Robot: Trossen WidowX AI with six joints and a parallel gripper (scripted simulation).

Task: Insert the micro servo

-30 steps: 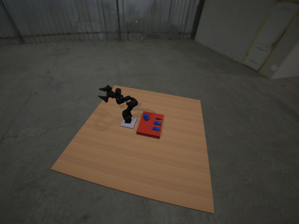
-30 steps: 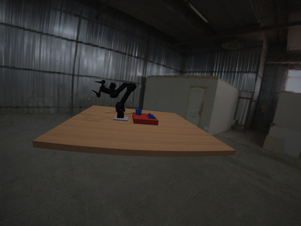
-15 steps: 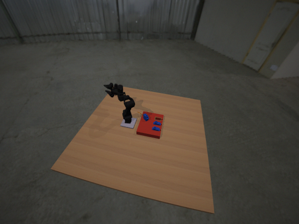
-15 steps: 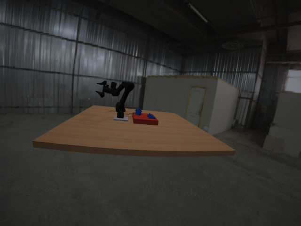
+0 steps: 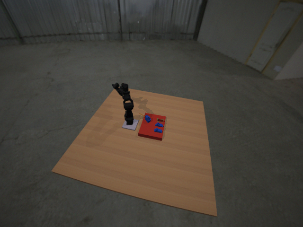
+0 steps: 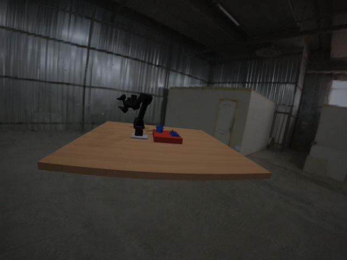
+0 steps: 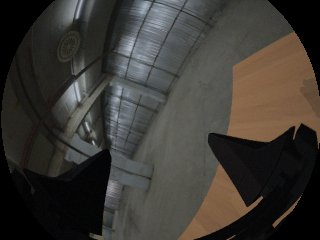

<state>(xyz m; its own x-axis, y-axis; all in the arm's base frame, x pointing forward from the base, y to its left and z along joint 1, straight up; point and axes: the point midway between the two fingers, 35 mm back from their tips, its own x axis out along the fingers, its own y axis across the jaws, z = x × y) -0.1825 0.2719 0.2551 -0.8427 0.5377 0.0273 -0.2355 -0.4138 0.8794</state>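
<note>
Right now my gripper tip is 42 cm short of the red deck, 31 cm to the left of it and 25 cm above it.
</note>
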